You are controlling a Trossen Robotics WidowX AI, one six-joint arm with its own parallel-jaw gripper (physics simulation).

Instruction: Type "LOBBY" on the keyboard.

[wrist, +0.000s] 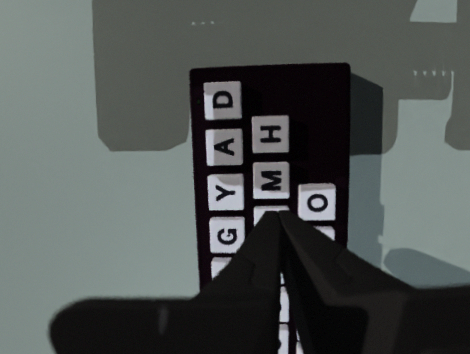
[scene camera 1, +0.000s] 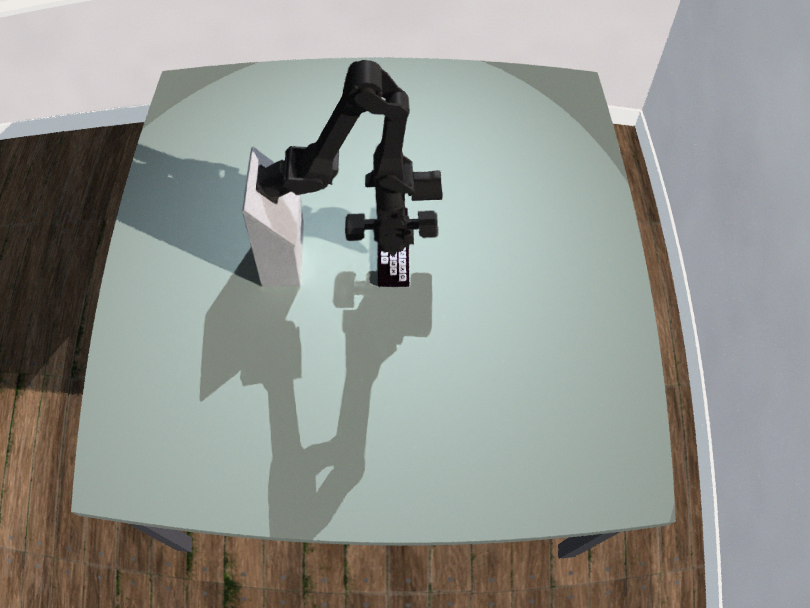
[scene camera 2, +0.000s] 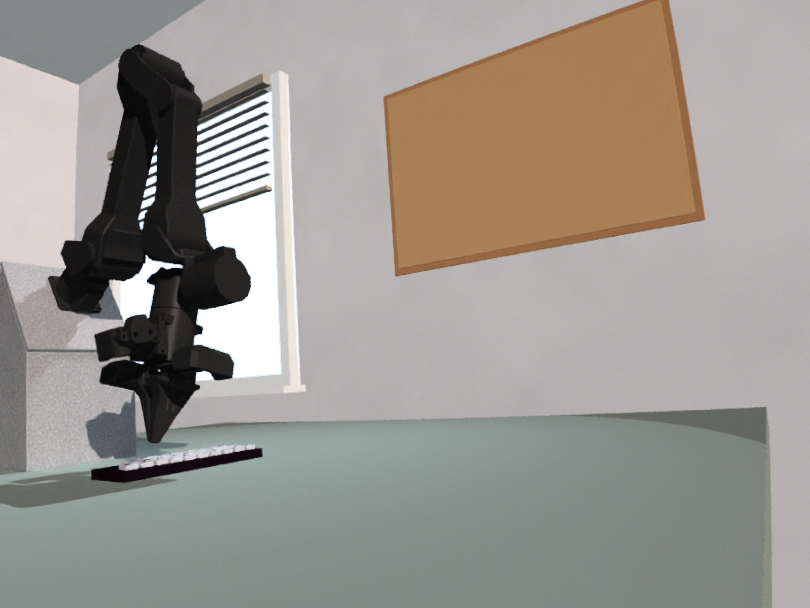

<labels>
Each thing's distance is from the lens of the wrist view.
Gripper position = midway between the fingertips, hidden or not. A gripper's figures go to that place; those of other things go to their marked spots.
my gripper (wrist: 276, 222): 11 cm
dark keyboard (wrist: 316, 97): 13 cm
</labels>
